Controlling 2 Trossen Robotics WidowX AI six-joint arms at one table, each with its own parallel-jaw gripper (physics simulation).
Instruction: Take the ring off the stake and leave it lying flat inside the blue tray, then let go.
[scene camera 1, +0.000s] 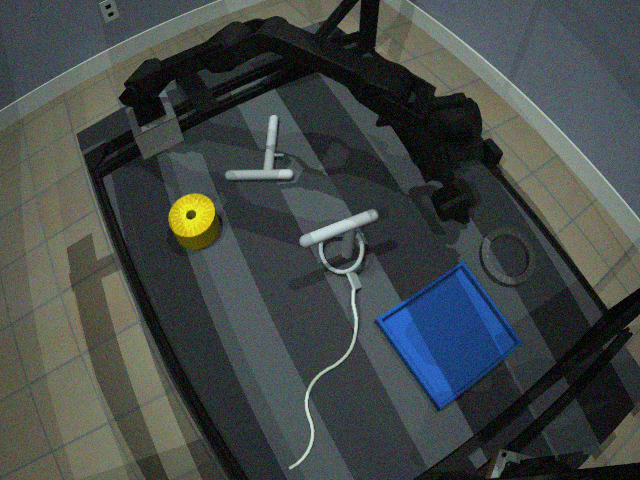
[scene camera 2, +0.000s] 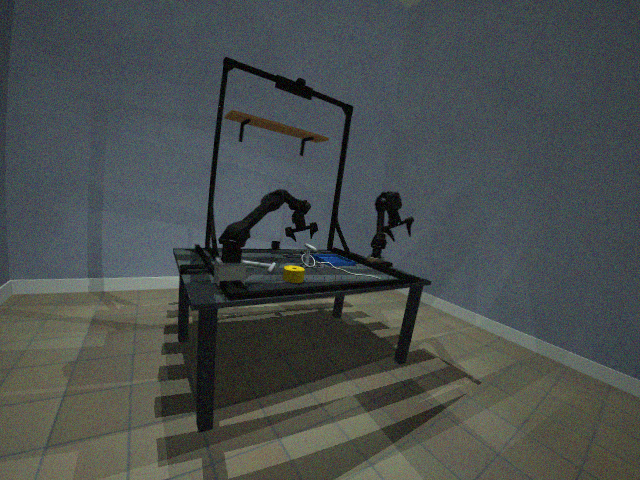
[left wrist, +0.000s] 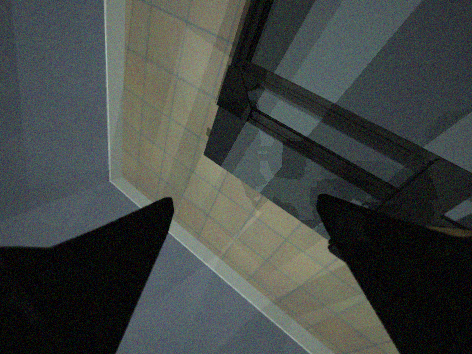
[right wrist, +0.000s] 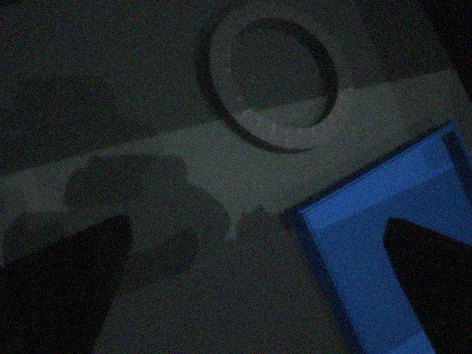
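Observation:
A white ring, joined to a small block and a long white cord, appears to stand tilted around the post of an upright T-shaped stake. The blue tray holds no ring. My right gripper is open and empty above the table, right of the stake and beyond the tray's upper corner in scene camera 1. My left gripper is open and empty, high at the right in scene camera 2. The white ring does not show in the wrist views.
A grey flat ring lies beside the tray. A yellow cylinder stands at the left in scene camera 1. Another white T-shaped piece lies near the right arm's base. A black frame rises at the table's far edge.

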